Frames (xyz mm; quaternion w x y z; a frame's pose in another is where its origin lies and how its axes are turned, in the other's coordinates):
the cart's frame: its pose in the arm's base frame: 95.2 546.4 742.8 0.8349 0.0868 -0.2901 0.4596
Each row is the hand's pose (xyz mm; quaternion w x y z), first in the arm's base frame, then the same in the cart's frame.
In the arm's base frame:
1: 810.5 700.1 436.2 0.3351 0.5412 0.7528 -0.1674
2: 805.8 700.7 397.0 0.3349 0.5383 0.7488 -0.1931
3: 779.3 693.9 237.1 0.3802 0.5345 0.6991 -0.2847
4: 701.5 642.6 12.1 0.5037 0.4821 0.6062 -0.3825
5: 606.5 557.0 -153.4 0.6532 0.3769 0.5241 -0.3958
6: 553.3 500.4 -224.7 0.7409 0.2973 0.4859 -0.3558
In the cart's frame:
1: 229.9 -461.2 -603.1 0.0314 0.7202 0.4625 -0.5161
2: 206.3 -452.3 -633.4 0.0204 0.7085 0.4582 -0.5363
3: 100.4 -414.9 -750.5 0.0302 0.6520 0.4236 -0.6282
4: -95.2 -352.8 -881.6 0.1107 0.5265 0.3975 -0.7434
5: -288.8 -303.1 -943.1 0.2441 0.3840 0.4195 -0.7855
6: -391.4 -282.7 -956.5 0.3399 0.3040 0.4531 -0.7660

